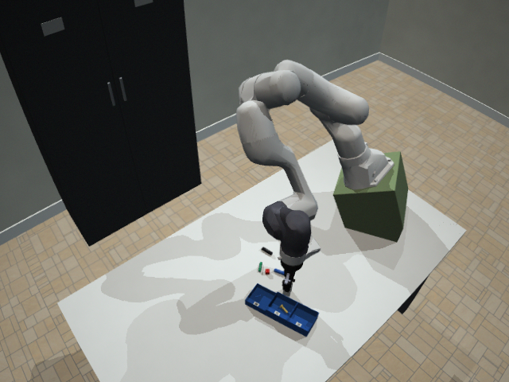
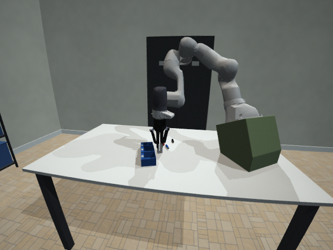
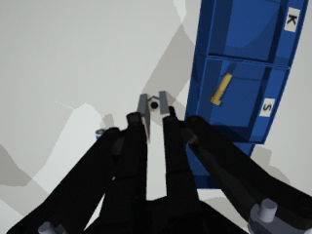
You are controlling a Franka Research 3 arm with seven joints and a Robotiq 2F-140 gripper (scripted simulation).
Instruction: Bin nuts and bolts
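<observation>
Now: hand 3 cm above the grey nut. Round my hand: blue piece: 3 cm behind, 8 cm to the right, 3 cm below; then bolt: 6 cm ahead, 5 cm to the left, 2 cm below; then blue bin: 7 cm ahead, 5 cm to the left, 1 cm below.
</observation>
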